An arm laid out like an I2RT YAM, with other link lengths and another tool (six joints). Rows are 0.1 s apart.
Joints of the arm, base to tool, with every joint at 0 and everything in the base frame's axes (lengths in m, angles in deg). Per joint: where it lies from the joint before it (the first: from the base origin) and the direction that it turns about. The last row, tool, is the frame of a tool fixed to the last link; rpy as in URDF.
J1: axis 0 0 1 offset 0 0 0.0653
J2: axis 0 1 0 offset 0.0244 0.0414 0.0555
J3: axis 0 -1 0 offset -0.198 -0.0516 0
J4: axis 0 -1 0 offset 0.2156 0.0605 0.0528
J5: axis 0 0 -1 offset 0.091 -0.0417 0.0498
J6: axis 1 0 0 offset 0.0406 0 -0.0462
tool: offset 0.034 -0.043 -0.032 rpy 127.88 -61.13 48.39
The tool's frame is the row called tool.
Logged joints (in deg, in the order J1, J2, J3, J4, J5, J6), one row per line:
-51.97 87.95 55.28 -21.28 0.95 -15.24
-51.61 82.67 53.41 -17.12 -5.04 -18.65
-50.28 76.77 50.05 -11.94 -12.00 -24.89
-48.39 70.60 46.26 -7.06 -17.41 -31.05
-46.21 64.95 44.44 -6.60 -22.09 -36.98
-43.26 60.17 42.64 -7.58 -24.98 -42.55
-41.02 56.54 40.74 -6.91 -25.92 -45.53
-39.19 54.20 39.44 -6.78 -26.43 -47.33
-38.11 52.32 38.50 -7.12 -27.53 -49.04
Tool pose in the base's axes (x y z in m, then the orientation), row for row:
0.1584 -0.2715 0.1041 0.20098 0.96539 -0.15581 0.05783
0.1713 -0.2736 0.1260 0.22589 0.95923 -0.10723 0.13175
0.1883 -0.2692 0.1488 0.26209 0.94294 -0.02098 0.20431
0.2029 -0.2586 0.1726 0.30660 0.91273 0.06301 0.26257
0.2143 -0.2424 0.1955 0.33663 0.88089 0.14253 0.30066
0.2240 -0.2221 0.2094 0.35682 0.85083 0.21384 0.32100
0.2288 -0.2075 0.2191 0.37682 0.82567 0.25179 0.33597
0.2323 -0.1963 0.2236 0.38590 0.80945 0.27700 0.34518
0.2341 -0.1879 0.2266 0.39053 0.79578 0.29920 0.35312
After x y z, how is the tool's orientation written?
As a quaternion, w x y z.
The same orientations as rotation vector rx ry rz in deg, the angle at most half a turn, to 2 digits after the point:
154.54 -24.94 9.26
151.53 -16.94 20.81
146.18 -3.25 31.67
138.36 9.55 39.80
131.58 21.29 44.91
125.86 31.63 47.48
120.98 36.89 49.23
118.10 40.41 50.36
115.85 43.56 51.41

